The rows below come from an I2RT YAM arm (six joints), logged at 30 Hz.
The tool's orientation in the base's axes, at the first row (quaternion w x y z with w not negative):
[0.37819 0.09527 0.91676 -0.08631]
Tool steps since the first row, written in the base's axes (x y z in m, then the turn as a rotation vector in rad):
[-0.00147 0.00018 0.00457 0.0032 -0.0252 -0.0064]
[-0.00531 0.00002 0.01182 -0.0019 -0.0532 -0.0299]
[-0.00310 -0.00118 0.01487 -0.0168 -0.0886 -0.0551]
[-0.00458 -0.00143 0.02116 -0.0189 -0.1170 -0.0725]
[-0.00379 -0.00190 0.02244 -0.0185 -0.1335 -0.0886]
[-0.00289 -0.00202 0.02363 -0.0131 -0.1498 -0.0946]
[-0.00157 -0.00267 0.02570 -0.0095 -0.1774 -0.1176]
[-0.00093 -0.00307 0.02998 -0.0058 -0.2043 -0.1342]
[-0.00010 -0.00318 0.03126 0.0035 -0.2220 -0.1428]
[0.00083 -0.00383 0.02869 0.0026 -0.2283 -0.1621]
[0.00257 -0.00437 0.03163 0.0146 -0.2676 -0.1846]
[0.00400 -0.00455 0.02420 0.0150 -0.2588 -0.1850]
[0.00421 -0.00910 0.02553 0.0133 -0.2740 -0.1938]
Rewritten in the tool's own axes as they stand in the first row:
[-0.00220 -0.00057 -0.00423 -0.0004 -0.0230 0.0124]
[-0.00469 -0.00227 -0.01186 0.0167 -0.0493 0.0319]
[-0.00853 -0.00317 -0.01222 0.0411 -0.0850 0.0475]
[-0.01199 -0.00431 -0.01756 0.0518 -0.1114 0.0648]
[-0.01350 -0.00468 -0.01781 0.0612 -0.1259 0.0802]
[-0.01498 -0.00468 -0.01801 0.0599 -0.1398 0.0918]
[-0.01744 -0.00517 -0.01841 0.0707 -0.1637 0.1166]
[-0.02097 -0.00578 -0.02088 0.0769 -0.1874 0.1369]
[-0.02247 -0.00579 -0.02119 0.0746 -0.2015 0.1533]
[-0.02136 -0.00598 -0.01861 0.0883 -0.2062 0.1677]
[-0.02472 -0.00634 -0.01936 0.0916 -0.2393 0.2006]
[-0.02046 -0.00553 -0.01316 0.0926 -0.2307 0.1991]
[-0.02205 -0.00999 -0.01290 0.0983 -0.2450 0.2076]

